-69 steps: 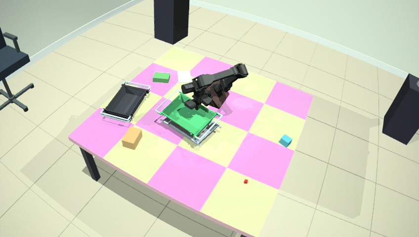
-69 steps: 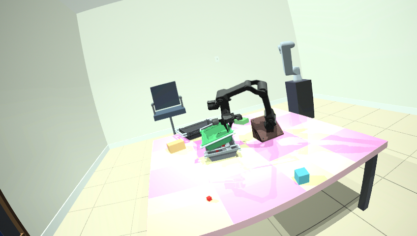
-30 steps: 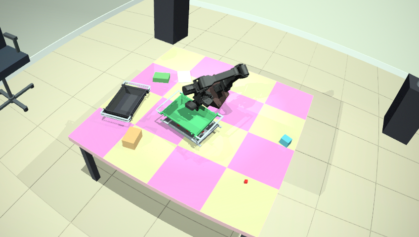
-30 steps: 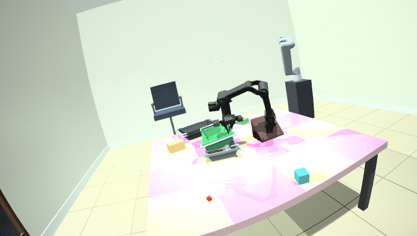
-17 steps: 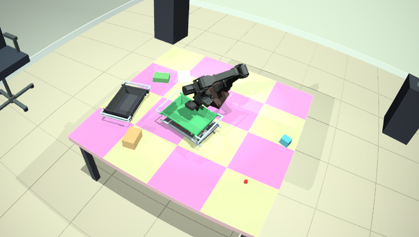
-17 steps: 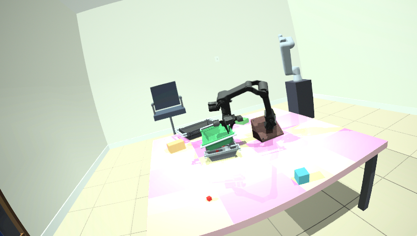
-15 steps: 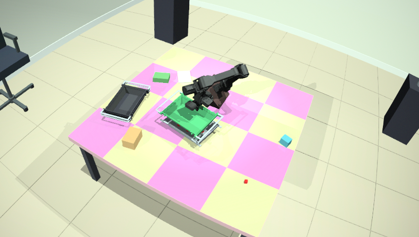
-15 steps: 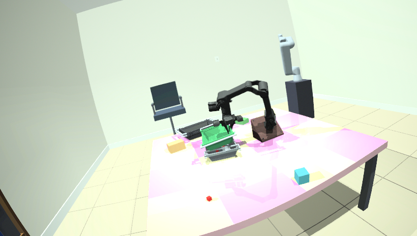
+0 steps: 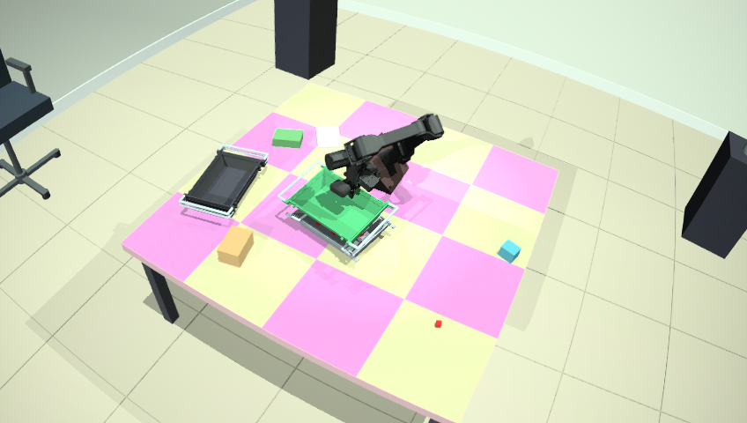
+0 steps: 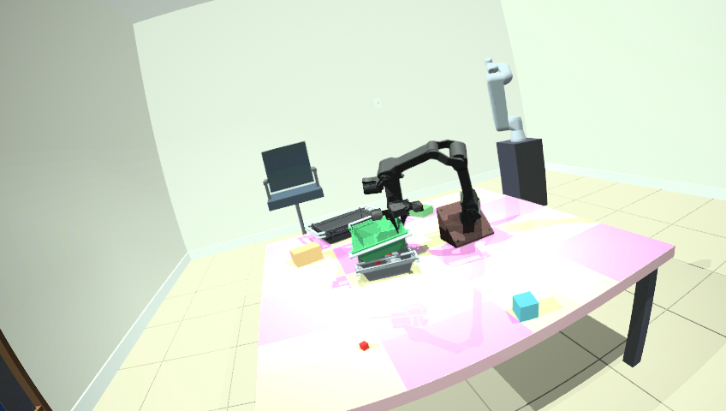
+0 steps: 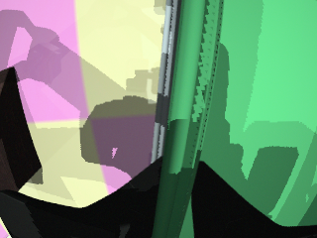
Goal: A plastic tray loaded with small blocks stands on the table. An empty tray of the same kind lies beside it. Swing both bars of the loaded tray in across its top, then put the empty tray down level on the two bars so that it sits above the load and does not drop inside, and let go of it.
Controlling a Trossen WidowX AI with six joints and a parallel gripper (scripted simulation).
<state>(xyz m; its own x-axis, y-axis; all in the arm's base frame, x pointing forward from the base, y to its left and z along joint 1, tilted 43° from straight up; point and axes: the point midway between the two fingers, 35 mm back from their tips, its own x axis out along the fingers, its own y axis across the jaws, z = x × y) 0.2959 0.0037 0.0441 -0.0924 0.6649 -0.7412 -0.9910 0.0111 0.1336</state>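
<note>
My gripper tip is 8 cm short of the green tray, 2 cm below it and 1 cm to the left of it. Also, from my gripper tip: orange block 37 cm ahead, 22 cm to the right, 7 cm below; green block 48 cm to the right, 22 cm behind, 8 cm below; white card 36 cm to the right, 35 cm behind, 10 cm below.
</note>
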